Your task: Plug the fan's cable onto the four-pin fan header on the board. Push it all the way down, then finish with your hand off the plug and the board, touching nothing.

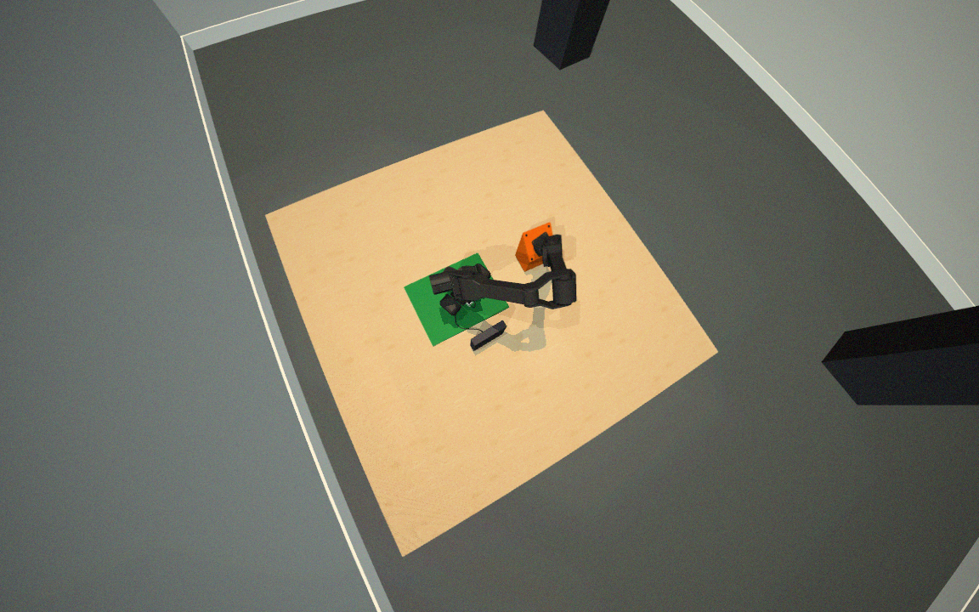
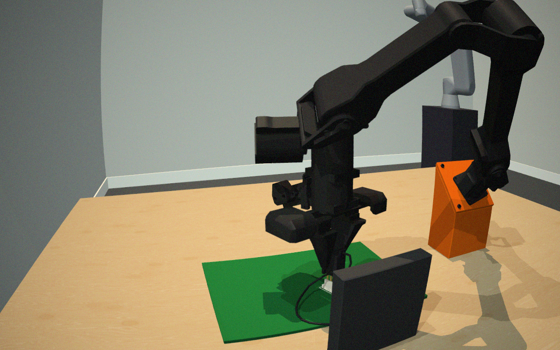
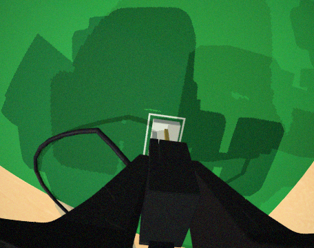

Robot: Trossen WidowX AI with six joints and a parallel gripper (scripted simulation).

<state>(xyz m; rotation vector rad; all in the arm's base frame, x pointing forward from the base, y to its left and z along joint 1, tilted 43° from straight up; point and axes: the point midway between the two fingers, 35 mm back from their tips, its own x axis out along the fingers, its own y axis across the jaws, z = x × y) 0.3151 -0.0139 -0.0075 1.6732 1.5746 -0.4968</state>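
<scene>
The green board lies 60 mm below my gripper tip, 30 mm to the right of it and 20 mm ahead of it. Also, from my gripper tip: black fan: 150 mm to the left, 20 mm ahead, 20 mm above; then black plug: 10 mm to the left, 10 mm above.
</scene>
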